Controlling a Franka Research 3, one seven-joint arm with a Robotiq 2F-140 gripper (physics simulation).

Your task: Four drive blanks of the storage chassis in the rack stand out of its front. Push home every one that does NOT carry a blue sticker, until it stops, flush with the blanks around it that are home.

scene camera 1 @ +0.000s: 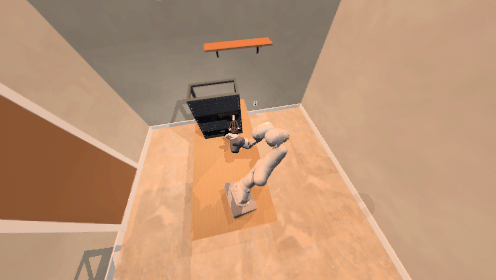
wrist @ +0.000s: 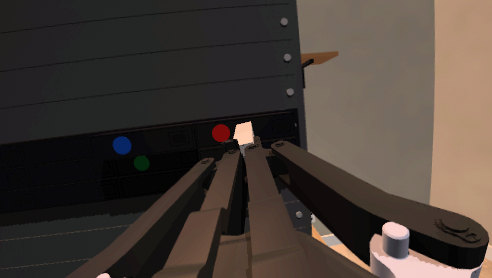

Scene:
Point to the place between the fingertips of the gripper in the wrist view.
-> At 246,135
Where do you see a rack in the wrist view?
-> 111,111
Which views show the rack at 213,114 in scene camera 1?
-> Scene camera 1 and the wrist view: all of them.

